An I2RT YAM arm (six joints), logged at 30 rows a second.
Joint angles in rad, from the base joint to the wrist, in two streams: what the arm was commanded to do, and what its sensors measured. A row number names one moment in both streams.
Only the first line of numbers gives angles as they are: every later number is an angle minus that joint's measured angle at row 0.
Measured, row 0:
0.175, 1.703, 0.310, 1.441, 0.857, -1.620
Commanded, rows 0 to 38:
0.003, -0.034, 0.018, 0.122, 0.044, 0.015
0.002, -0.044, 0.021, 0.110, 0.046, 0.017
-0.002, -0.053, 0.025, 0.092, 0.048, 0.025
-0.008, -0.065, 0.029, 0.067, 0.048, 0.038
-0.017, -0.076, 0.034, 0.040, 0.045, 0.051
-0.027, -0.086, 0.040, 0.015, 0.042, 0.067
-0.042, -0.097, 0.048, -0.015, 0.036, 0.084
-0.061, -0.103, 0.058, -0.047, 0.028, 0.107
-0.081, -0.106, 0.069, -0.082, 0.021, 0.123
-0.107, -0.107, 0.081, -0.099, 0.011, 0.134
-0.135, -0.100, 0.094, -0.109, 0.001, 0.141
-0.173, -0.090, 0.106, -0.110, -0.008, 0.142
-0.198, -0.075, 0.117, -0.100, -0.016, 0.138
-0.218, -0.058, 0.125, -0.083, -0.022, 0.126
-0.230, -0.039, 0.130, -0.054, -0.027, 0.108
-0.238, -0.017, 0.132, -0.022, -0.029, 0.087
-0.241, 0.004, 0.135, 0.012, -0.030, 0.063
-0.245, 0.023, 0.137, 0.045, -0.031, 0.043
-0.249, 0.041, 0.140, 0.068, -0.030, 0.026
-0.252, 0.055, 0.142, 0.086, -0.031, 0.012
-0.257, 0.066, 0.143, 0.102, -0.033, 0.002
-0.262, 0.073, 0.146, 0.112, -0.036, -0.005
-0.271, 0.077, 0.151, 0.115, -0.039, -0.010
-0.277, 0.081, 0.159, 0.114, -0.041, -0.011
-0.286, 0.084, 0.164, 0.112, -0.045, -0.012
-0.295, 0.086, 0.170, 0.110, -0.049, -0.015
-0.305, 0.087, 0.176, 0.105, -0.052, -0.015
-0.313, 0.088, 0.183, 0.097, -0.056, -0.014
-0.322, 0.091, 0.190, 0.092, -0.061, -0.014
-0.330, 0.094, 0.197, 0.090, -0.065, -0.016
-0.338, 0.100, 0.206, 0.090, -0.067, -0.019
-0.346, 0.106, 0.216, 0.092, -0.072, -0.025
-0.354, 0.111, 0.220, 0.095, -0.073, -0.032
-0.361, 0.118, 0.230, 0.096, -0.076, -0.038
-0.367, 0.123, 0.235, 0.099, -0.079, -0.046
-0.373, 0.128, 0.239, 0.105, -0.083, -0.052
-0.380, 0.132, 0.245, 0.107, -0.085, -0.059
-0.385, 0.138, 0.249, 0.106, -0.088, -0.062
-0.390, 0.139, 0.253, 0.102, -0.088, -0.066
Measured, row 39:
-0.370, 0.132, 0.219, -0.029, -0.075, -0.029
